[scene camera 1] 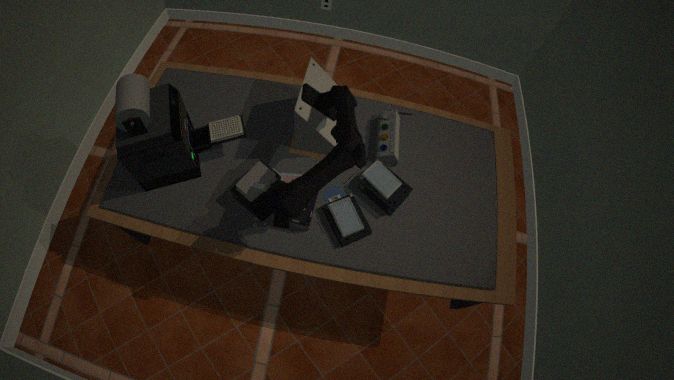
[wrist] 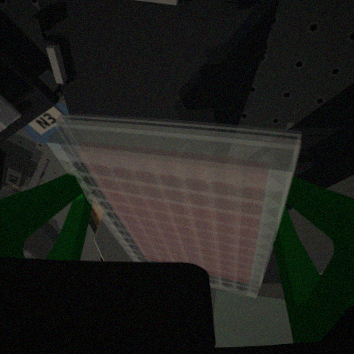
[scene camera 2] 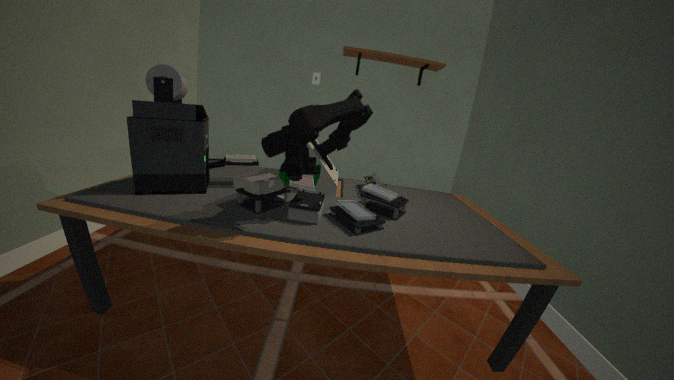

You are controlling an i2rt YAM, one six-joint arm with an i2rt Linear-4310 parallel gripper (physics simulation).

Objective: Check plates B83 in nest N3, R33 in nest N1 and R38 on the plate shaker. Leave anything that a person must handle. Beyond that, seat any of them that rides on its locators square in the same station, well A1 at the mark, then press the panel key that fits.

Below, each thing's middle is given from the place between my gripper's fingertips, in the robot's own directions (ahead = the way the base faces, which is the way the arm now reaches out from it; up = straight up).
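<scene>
The blue-white plate (scene camera 1: 343,211) is 18 cm to the left of my hand, 5 cm below it and 3 cm ahead of it. Then there is the pink-welled plate (wrist: 212,194): my hand is 2 cm below it, 2 cm past it and 1 cm to the left of it. Of these, going by their middles, the pink-welled plate is the nearest to my hand.
</scene>
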